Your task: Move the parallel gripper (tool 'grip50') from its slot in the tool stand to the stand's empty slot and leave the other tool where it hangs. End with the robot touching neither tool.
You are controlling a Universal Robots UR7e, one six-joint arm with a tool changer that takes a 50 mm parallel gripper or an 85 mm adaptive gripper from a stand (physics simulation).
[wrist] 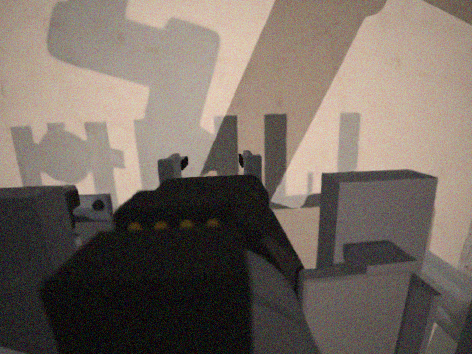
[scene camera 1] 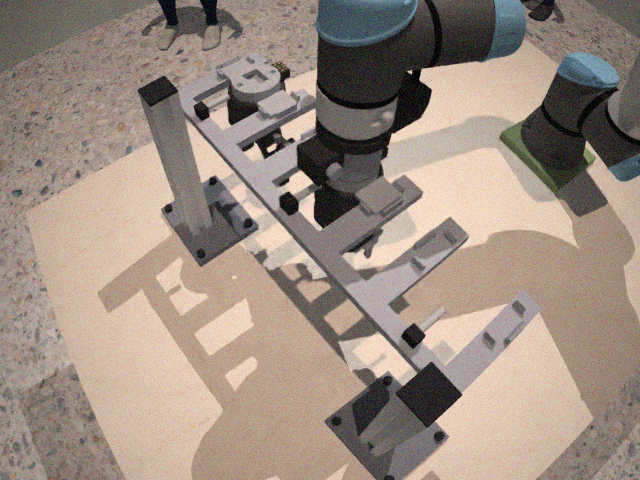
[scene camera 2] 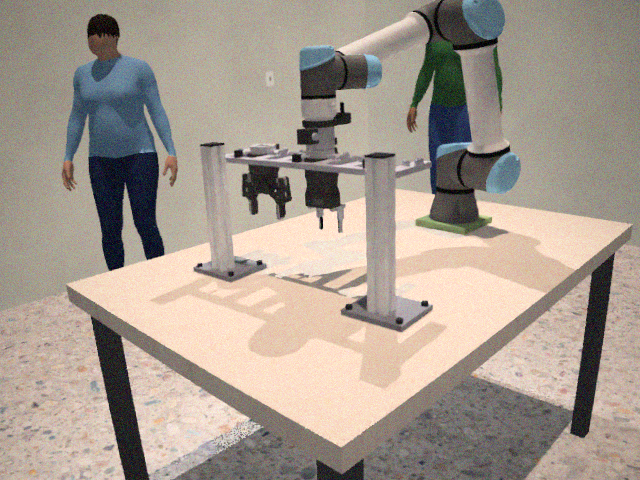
Note:
In view: an adaptive gripper (scene camera 1: 255,85), a parallel gripper (scene camera 1: 336,197) and a tool stand (scene camera 1: 386,424).
The adaptive gripper is seen too in scene camera 2 (scene camera 2: 265,179). The parallel gripper shows as well in the wrist view (wrist: 336,302) and in scene camera 2 (scene camera 2: 322,192). The tool stand is seen too in the wrist view (wrist: 375,221) and in scene camera 2 (scene camera 2: 381,307).

